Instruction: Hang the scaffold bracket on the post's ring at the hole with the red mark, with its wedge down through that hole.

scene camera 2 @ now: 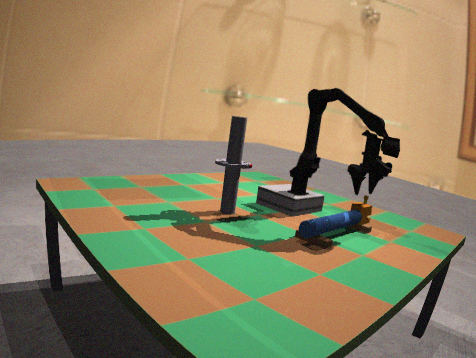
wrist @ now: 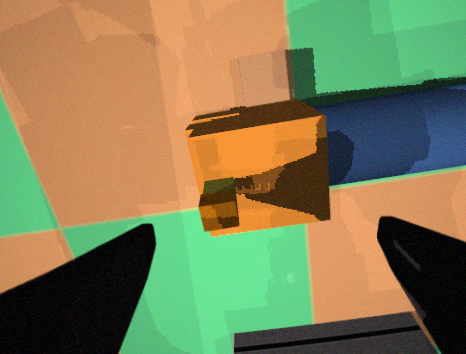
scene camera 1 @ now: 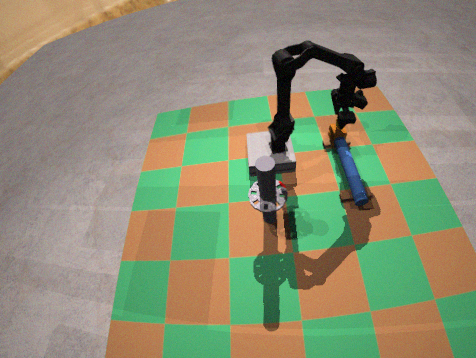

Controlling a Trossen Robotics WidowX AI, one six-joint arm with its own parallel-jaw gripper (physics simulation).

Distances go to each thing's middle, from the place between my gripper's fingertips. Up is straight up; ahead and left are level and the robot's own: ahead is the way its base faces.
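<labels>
Distances counted from my hand: wedge (wrist: 218,208), 20 mm behind, 10 mm to the left, 50 mm below; scaffold bracket (scene camera 2: 358,215), 20 mm to the right, 150 mm ahead, 50 mm below; grey post (scene camera 2: 238,124), 270 mm ahead, 380 mm to the right, 40 mm above.
</labels>
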